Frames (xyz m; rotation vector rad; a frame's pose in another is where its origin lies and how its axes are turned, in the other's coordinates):
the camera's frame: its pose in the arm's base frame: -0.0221 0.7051 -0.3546 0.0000 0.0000 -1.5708
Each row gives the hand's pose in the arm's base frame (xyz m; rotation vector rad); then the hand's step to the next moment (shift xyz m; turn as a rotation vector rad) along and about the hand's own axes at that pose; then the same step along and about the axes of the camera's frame.
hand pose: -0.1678 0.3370 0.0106 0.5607 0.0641 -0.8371
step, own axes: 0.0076 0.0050 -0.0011 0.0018 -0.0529 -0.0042
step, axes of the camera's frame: 0.0020 0.0089 -0.0008 0.0274 -0.0361 -0.0276
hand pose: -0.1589 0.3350 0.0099 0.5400 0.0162 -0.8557
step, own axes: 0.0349 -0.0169 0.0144 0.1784 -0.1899 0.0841
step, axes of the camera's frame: 0.0405 0.0081 -0.0029 0.2665 -0.0351 -0.0521
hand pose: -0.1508 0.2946 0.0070 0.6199 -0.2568 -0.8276
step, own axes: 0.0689 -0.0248 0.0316 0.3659 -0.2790 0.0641
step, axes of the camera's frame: 0.0776 0.0163 0.0086 0.4450 0.0431 -0.1261
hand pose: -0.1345 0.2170 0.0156 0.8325 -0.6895 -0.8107
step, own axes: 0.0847 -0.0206 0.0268 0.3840 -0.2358 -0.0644
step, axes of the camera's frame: 0.0888 0.0155 0.0138 0.3954 0.1683 -0.1502
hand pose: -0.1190 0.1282 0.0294 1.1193 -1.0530 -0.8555
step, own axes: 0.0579 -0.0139 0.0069 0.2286 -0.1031 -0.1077
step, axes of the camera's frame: 0.0591 0.0101 -0.0001 0.2071 0.1674 -0.0597
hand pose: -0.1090 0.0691 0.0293 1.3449 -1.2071 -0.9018
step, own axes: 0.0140 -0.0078 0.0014 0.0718 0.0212 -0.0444
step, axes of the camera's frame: 0.0145 0.0028 -0.0063 0.0586 0.0538 0.0355
